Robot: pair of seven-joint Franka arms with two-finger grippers.
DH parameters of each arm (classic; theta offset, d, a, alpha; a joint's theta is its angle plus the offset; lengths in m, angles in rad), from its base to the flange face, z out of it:
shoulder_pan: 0 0.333 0 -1.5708
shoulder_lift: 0 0 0 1.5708
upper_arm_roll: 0 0.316 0.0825 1.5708
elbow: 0 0 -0.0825 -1.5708
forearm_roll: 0 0.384 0 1.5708
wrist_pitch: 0 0 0.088 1.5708
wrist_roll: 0 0.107 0 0
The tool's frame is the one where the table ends.
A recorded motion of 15 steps. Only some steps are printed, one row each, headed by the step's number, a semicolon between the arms.
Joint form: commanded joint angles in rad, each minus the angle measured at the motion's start. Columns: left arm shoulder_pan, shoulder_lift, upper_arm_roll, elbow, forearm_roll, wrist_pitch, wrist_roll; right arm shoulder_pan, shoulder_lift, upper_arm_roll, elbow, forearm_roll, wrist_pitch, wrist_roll.
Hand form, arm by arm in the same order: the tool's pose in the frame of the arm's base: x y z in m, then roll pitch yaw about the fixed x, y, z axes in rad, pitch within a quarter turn. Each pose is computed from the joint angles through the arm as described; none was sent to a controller.
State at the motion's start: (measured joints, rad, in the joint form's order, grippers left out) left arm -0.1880 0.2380 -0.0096 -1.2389 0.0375 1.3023 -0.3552; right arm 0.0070 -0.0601 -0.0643 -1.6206 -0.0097 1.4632 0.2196
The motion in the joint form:
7: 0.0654 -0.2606 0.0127 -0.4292 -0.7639 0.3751 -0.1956; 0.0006 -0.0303 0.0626 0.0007 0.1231 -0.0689 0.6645
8: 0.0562 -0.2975 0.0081 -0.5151 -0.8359 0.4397 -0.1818; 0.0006 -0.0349 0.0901 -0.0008 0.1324 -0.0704 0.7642
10: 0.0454 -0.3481 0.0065 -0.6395 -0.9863 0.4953 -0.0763; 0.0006 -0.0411 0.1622 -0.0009 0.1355 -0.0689 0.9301
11: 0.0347 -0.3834 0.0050 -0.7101 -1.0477 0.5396 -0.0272; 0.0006 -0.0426 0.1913 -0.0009 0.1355 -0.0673 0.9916
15: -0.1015 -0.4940 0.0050 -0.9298 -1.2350 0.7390 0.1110; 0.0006 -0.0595 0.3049 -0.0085 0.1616 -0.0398 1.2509
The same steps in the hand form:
7: 0.5460 -0.1304 0.6247 2.4936 0.3494 0.3817; 0.5066 0.0166 0.6363 3.1095 0.1732 -0.8686
8: 0.5377 -0.1375 0.6122 2.4282 0.3754 0.3862; 0.5042 0.0323 0.6379 3.0974 0.1737 -0.9409
10: 0.5223 -0.1461 0.5919 2.2821 0.4008 0.3156; 0.4988 0.0709 0.6408 3.0739 0.1572 -1.0364
11: 0.5120 -0.1499 0.5819 2.2238 0.3951 0.3014; 0.4962 0.0862 0.6415 3.0658 0.1488 -1.0695
15: 0.4655 -0.1951 0.5469 2.0832 0.3580 0.2669; 0.4802 0.1486 0.6473 3.0653 0.1315 -1.2147

